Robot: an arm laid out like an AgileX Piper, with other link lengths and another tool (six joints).
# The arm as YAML. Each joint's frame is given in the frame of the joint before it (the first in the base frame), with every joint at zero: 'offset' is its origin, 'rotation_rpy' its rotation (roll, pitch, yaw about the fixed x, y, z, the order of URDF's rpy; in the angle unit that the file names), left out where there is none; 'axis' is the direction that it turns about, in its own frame. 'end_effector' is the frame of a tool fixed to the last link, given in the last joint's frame.
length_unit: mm
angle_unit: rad
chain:
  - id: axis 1
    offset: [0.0, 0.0, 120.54]
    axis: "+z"
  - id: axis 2
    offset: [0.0, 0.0, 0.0]
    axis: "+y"
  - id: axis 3
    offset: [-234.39, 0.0, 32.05]
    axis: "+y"
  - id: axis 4
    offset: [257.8, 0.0, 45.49]
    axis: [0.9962, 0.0, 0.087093]
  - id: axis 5
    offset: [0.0, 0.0, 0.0]
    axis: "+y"
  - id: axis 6
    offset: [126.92, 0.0, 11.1]
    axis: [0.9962, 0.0, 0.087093]
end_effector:
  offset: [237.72, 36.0, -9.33]
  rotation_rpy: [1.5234, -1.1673, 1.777]
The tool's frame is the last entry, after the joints.
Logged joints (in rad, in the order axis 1, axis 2, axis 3, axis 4, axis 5, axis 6), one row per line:
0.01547, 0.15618, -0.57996, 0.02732, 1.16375, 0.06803
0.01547, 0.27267, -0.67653, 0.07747, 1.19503, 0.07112
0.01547, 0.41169, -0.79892, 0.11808, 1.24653, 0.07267
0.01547, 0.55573, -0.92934, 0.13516, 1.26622, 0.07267
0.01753, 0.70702, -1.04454, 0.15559, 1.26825, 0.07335
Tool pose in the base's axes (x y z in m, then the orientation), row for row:
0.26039, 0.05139, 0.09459, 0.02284, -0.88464, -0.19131, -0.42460
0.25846, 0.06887, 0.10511, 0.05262, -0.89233, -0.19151, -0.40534
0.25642, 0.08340, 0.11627, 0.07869, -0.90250, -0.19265, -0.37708
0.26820, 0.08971, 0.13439, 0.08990, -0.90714, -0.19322, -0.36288
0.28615, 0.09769, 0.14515, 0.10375, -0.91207, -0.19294, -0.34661
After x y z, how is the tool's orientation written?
As a quaternion, w x y z.
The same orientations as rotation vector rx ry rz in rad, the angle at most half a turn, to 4 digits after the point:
-2.7395, -0.5924, -1.3149
-2.7131, -0.5823, -1.2324
-2.7015, -0.5767, -1.1287
-2.6975, -0.5746, -1.0791
-2.6903, -0.5691, -1.0224

